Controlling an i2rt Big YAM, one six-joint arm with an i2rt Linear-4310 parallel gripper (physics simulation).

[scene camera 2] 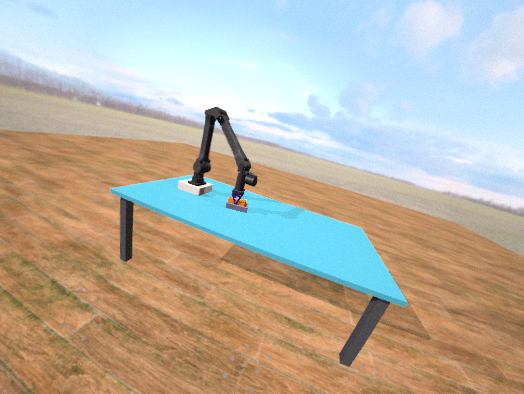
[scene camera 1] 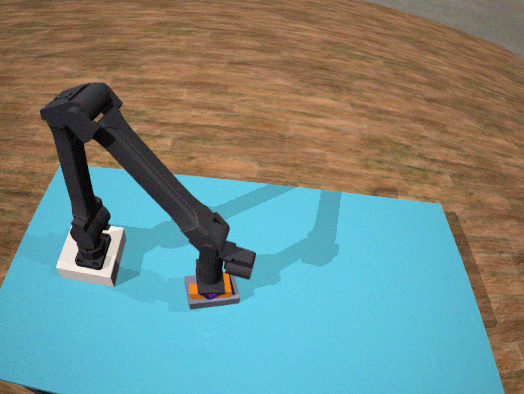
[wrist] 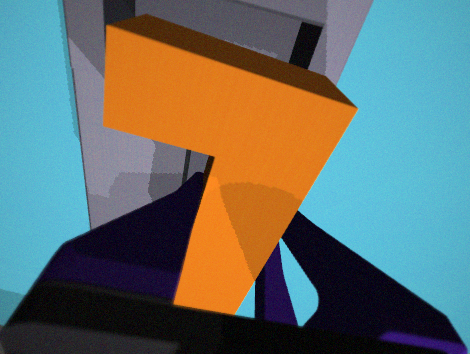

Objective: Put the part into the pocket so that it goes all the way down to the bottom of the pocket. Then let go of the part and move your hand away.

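Places are measured from the arm's base along level axes (x left, y back, z up), in metres.
Pixels of known places: gripper, between the fingertips: (scene camera 2: 235,203) (scene camera 1: 208,293) (wrist: 232,192); arm's base, origin of its link: (scene camera 2: 197,183) (scene camera 1: 93,251).
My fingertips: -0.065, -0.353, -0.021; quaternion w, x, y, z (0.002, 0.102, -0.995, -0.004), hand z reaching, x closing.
For each thing: its top centre in the pictures, then the offset to it from my fingertips, as dx, dy, dz. Level surfaces: height alone.
- orange L-shaped part, centre of its top: (wrist: 191,231) (scene camera 1: 209,283) (scene camera 2: 237,198) +0.015, +0.000, +0.031
- grey block with the pocket, centre of its top: (wrist: 191,162) (scene camera 1: 211,287) (scene camera 2: 238,203) +0.023, -0.006, +0.001
- blue table, height of its surface: dz -0.035
An orange L-shaped part (scene camera 1: 228,284) (scene camera 2: 243,201) (wrist: 220,110) is between the fingers of my gripper (scene camera 1: 212,295) (scene camera 2: 236,199) (wrist: 232,192), which is shut on one leg of it. The part is over the grey block with the pocket (scene camera 1: 214,304) (scene camera 2: 236,207) (wrist: 97,165). In the wrist view, grey pocket floor and dark inner walls show beyond the part's far edge, and more of the block shows inside its corner. In scene camera 1, the part appears close to the block's rim, with a dark gap at right. Its underside and exact height are hidden.
The arm's white base block (scene camera 1: 87,277) (scene camera 2: 189,189) stands on the blue table (scene camera 1: 350,310) (scene camera 2: 310,240), left of the grey block. The arm arches between them. The table's far edge is behind the arm.
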